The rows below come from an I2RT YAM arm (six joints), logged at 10 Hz.
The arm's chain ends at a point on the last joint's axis. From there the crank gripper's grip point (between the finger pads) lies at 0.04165 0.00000 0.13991 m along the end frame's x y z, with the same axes.
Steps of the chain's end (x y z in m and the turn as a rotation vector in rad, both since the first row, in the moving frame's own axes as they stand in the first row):
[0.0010 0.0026 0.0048 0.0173 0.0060 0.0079]
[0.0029 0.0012 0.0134 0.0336 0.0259 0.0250]
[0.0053 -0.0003 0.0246 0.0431 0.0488 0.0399]
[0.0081 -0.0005 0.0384 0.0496 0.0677 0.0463]
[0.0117 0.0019 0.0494 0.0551 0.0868 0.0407]
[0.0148 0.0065 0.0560 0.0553 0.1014 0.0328]
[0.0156 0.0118 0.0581 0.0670 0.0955 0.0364]
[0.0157 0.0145 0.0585 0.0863 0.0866 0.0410]
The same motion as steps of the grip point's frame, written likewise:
[0.0018 0.0005 0.0045 0.0173 0.0060 0.0079]
[0.0066 -0.0024 0.0122 0.0336 0.0259 0.0250]
[0.0122 -0.0045 0.0223 0.0431 0.0488 0.0399]
[0.0176 -0.0052 0.0351 0.0496 0.0677 0.0463]
[0.0238 -0.0038 0.0451 0.0551 0.0868 0.0407]
[0.0288 0.0005 0.0509 0.0553 0.1014 0.0328]
[0.0289 0.0043 0.0532 0.0670 0.0955 0.0364]
[0.0278 0.0046 0.0539 0.0863 0.0866 0.0410]

